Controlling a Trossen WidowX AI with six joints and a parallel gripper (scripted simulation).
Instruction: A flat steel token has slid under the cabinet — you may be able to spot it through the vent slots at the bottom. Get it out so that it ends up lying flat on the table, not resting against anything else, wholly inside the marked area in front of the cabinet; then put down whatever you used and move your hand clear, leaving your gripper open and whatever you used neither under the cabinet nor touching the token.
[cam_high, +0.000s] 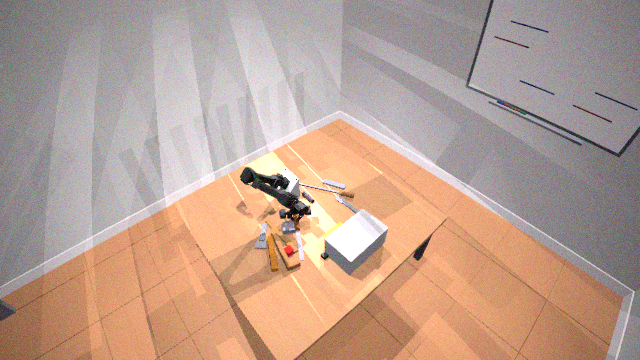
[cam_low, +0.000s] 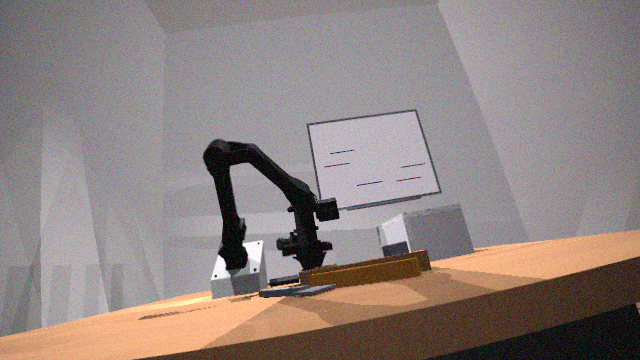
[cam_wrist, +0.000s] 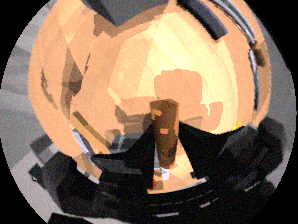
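The grey block lies 20 mm ahead of my gripper tip, 70 mm to the right of it and 10 mm above it. The rest, counted from my gripper tip: orange bar (110 mm ahead, 240 mm to the right); then thin wooden stick (30 mm ahead, 130 mm to the right); then red block (160 mm ahead, 160 mm to the right, 10 mm above).
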